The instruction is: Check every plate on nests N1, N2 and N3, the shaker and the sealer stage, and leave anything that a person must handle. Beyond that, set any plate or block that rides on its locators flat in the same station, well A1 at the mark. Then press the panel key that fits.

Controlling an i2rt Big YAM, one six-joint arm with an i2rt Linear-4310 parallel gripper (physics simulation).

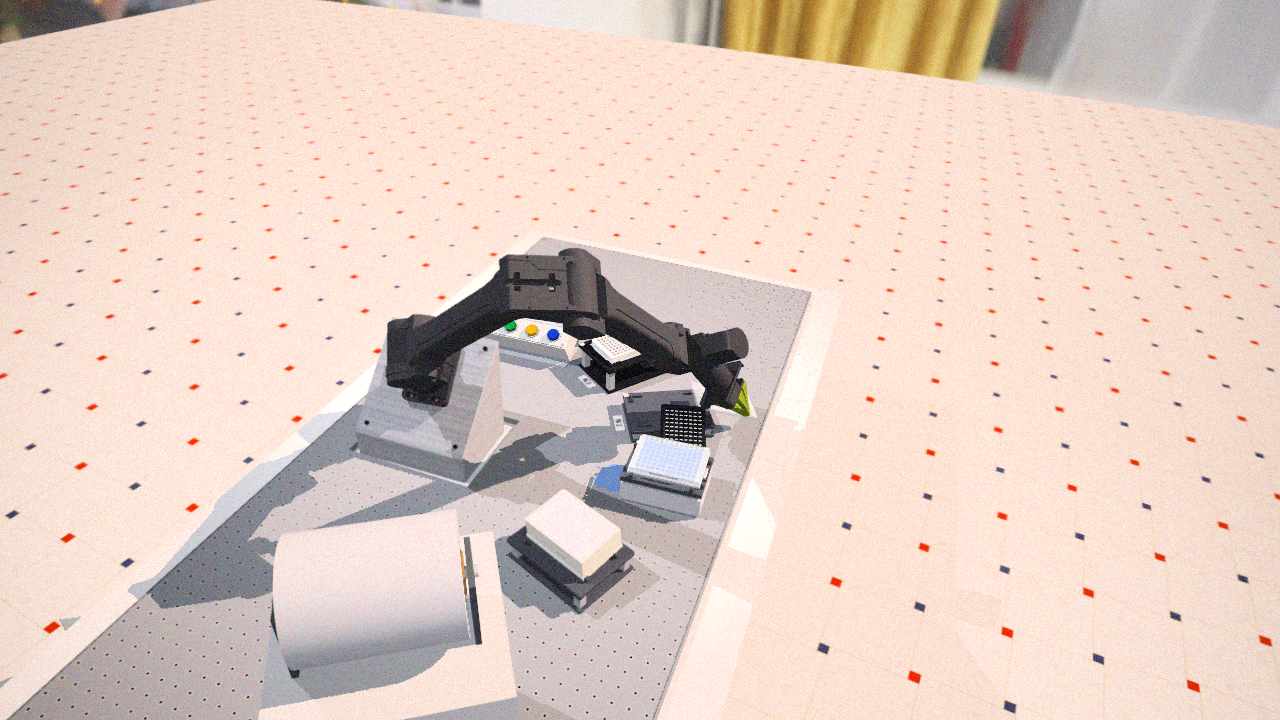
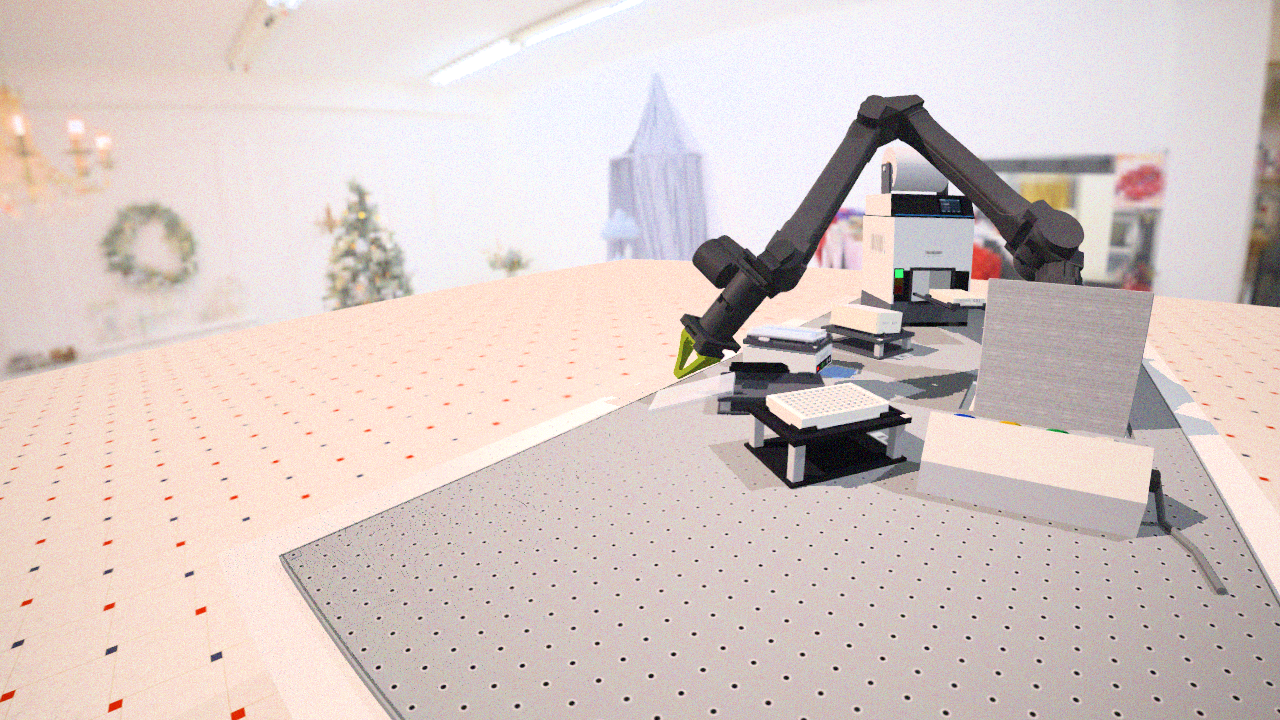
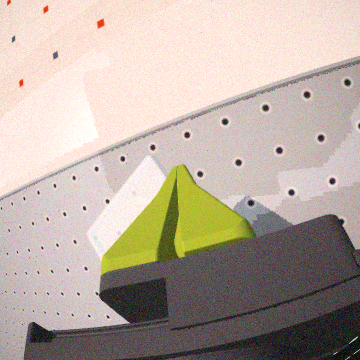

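Observation:
My gripper (image 1: 747, 412) (image 2: 679, 374) (image 3: 181, 174) is shut and empty, above the table's edge beyond a dark grey station (image 1: 642, 411). A black plate (image 1: 682, 424) (image 2: 759, 368) is at that station's outer end; its seating is unclear. A white plate (image 1: 614, 347) (image 2: 827, 405) is on a raised black nest (image 2: 795, 461). A blue-white plate (image 1: 669, 459) (image 2: 787, 333) is on the shaker-like base (image 1: 662, 501) (image 2: 810, 356). A cream block (image 1: 572, 530) (image 2: 865, 318) is on a dark nest (image 1: 581, 592). The sealer (image 2: 917, 241) has a white plate (image 2: 962, 296) at its stage. Nest labels are unreadable.
The key panel (image 1: 537, 350) (image 2: 1029, 465) has green (image 1: 510, 325), amber (image 1: 531, 329) and blue (image 1: 553, 334) keys. A pale sheet (image 3: 131, 202) lies below my fingers. A blue patch (image 1: 608, 479) (image 2: 840, 370) is beside the shaker. The arm's metal base (image 1: 429, 429) (image 2: 1060, 358) stands behind the stations.

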